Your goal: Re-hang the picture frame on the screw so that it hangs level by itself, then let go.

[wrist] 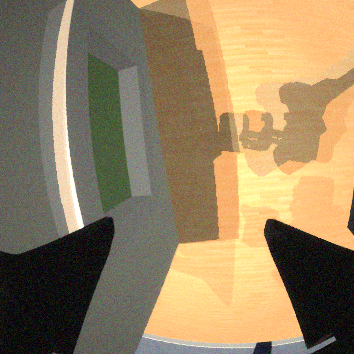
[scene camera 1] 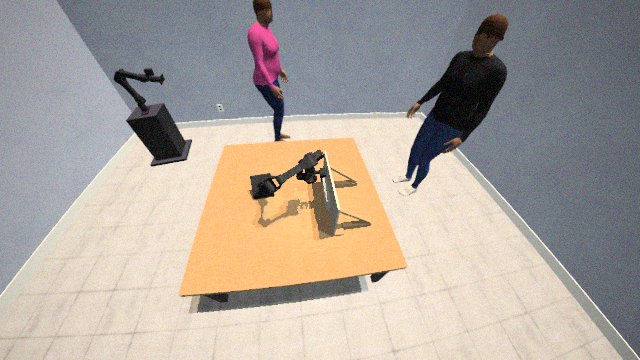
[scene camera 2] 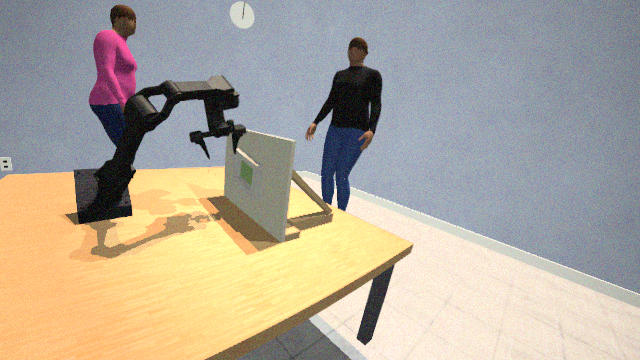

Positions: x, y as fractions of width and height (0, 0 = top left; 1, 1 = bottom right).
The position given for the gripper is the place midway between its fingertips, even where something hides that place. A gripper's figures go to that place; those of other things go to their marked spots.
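The gripper (wrist: 0.54, 0.64) is 0.10 m from the lens, while a picture frame (wrist: 0.27, 0.41) sits 0.15 m from the lens.
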